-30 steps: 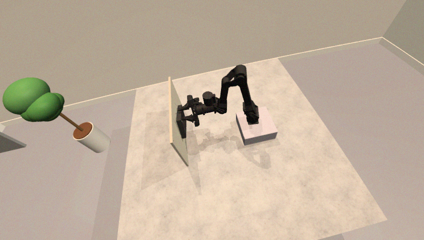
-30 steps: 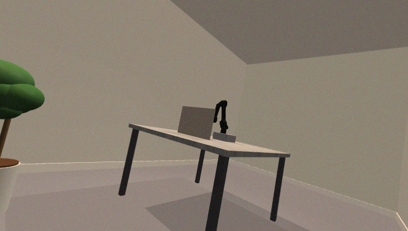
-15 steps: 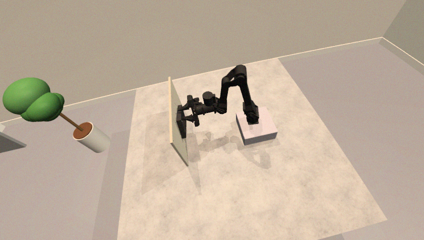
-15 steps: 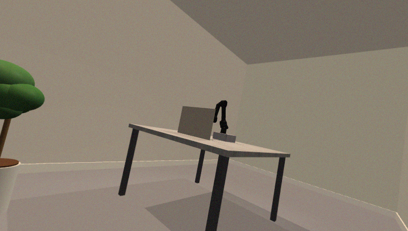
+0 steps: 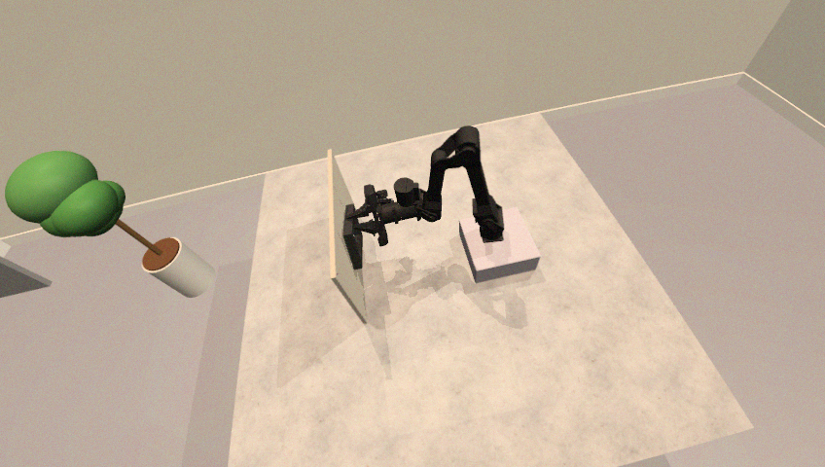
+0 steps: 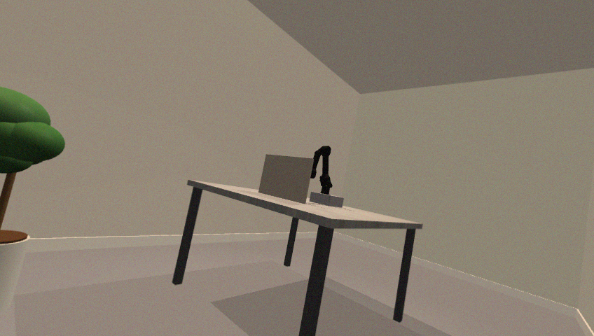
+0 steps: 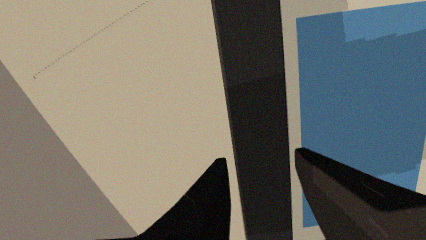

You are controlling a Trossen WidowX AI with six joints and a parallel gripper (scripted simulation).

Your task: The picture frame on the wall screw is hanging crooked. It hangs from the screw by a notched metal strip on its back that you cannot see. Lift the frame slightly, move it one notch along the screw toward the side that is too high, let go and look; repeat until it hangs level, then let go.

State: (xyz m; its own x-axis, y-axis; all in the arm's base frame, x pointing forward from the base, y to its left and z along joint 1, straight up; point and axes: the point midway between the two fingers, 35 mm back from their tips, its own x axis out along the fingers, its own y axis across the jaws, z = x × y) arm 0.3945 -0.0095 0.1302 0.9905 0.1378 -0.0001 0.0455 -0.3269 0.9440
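Right now the picture frame is 5 cm below my gripper tip and 1 cm to the left of it. From my gripper tip the other things lie so: wall panel: 6 cm below, 2 cm ahead.
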